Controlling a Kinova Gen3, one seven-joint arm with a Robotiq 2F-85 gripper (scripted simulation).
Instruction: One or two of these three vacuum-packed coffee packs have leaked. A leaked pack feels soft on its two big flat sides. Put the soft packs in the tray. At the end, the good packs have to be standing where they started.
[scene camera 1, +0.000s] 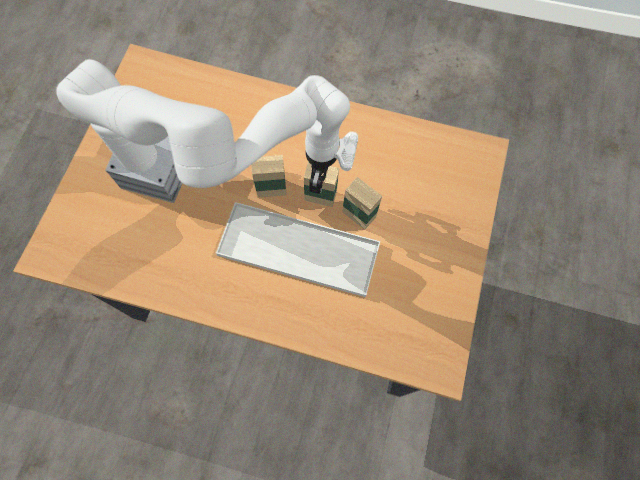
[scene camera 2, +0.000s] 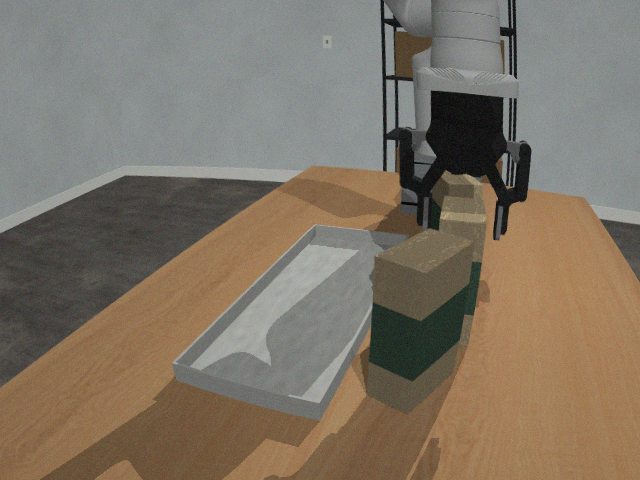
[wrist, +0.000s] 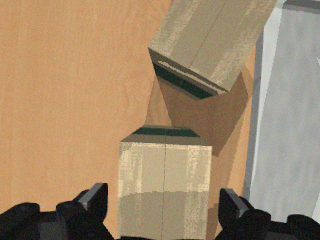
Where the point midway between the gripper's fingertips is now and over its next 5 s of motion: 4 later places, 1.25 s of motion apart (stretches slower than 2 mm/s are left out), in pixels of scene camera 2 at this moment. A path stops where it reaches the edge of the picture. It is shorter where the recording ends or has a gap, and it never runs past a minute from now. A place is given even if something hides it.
My gripper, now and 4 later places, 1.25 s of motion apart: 461, 234; 446, 168; 428, 234; 424, 277; 426, 273
